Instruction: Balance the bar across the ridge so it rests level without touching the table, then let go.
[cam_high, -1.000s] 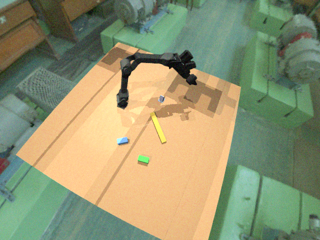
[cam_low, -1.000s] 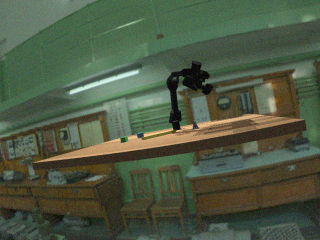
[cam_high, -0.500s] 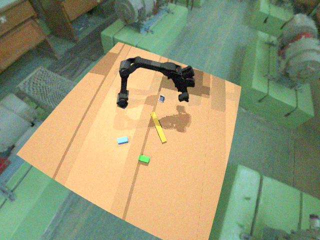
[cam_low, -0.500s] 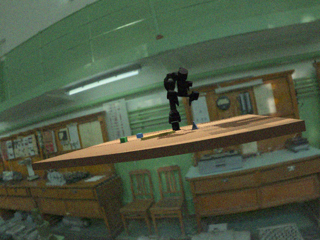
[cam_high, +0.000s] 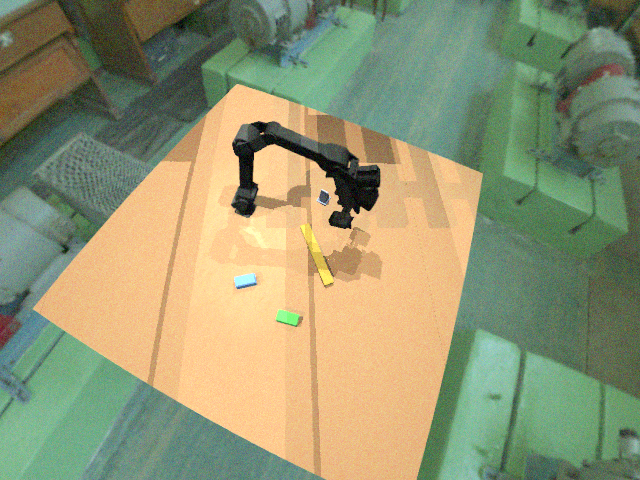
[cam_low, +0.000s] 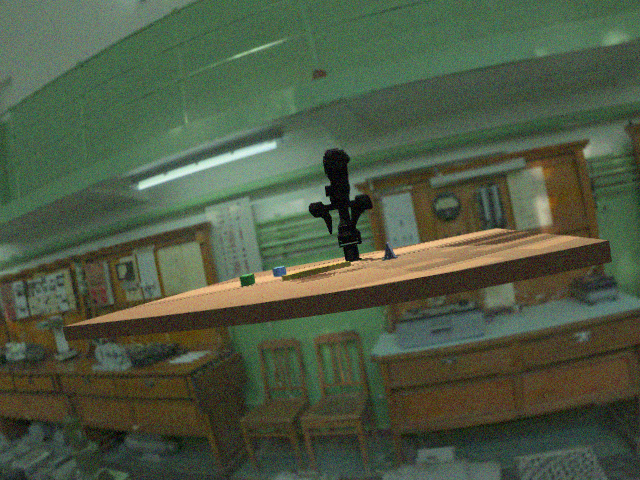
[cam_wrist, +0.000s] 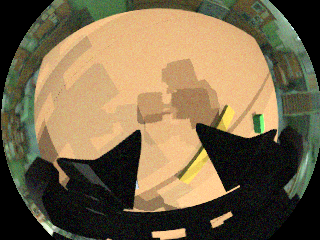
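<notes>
The yellow bar is 8 cm behind my gripper tip, 12 cm to the right of it and 10 cm below it. Round my gripper tip: blue block 25 cm behind, 31 cm to the right, 10 cm below; then green block 7 cm behind, 36 cm to the right, 10 cm below.
</notes>
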